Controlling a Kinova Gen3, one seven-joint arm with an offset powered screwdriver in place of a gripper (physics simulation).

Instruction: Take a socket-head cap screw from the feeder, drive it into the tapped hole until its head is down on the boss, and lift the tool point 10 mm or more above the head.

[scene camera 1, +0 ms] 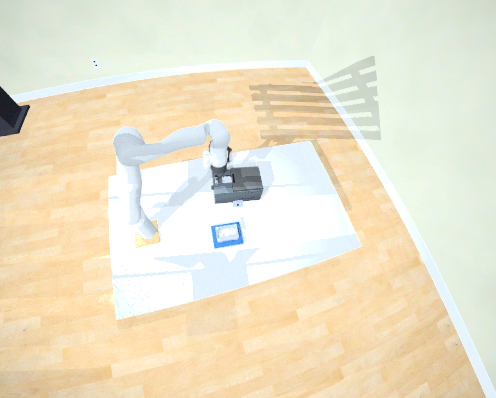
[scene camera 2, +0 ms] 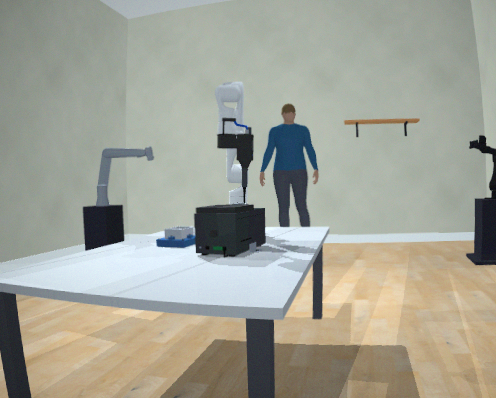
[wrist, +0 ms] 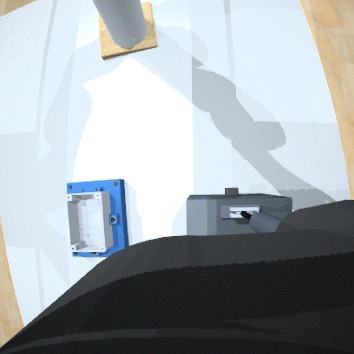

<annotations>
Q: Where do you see a black screw feeder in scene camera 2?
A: At 231, 230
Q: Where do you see a black screw feeder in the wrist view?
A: At 202, 214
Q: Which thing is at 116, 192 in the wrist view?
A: A blue fixture plate.
</annotations>
